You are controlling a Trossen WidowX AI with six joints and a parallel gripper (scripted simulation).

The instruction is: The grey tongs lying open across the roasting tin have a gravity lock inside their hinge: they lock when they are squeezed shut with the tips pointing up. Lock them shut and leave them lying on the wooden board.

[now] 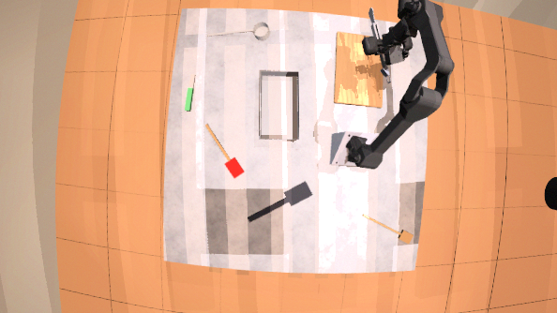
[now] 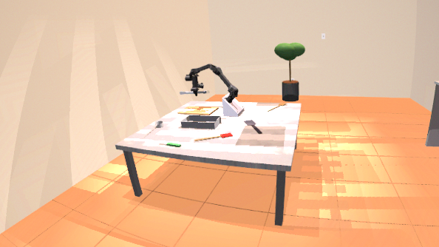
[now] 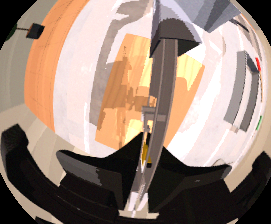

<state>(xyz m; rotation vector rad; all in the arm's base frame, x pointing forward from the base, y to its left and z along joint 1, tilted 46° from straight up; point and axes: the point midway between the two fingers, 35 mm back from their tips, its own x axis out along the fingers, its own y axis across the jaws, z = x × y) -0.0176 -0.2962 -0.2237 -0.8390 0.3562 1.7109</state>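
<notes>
My gripper tip is now 150 mm above the wooden board. From my gripper tip the other things lie so: grey roasting tin 350 mm ahead, 260 mm to the left, 130 mm below; red spatula 550 mm ahead, 520 mm to the left, 150 mm below; dark spatula 690 mm to the left, 250 mm ahead, 150 mm below.
</notes>
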